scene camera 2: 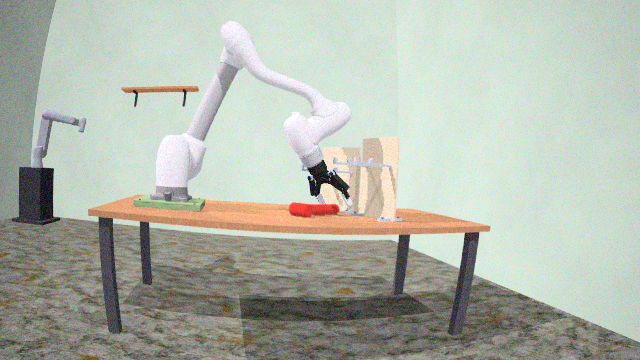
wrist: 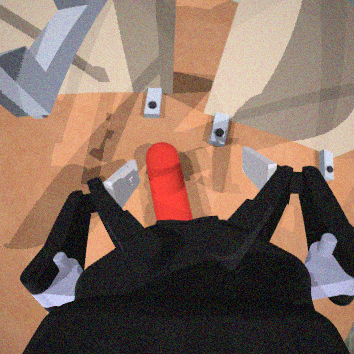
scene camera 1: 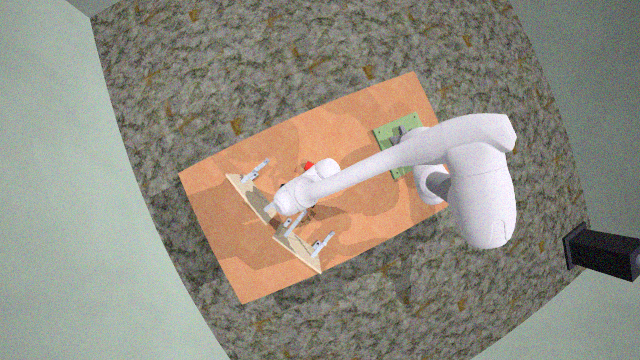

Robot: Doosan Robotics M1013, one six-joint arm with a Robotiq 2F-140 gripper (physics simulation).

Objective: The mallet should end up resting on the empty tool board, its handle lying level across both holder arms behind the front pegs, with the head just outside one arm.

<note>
My gripper is open, holding nothing. Also in view: a red mallet.
My gripper is seen too in the wrist view.
</note>
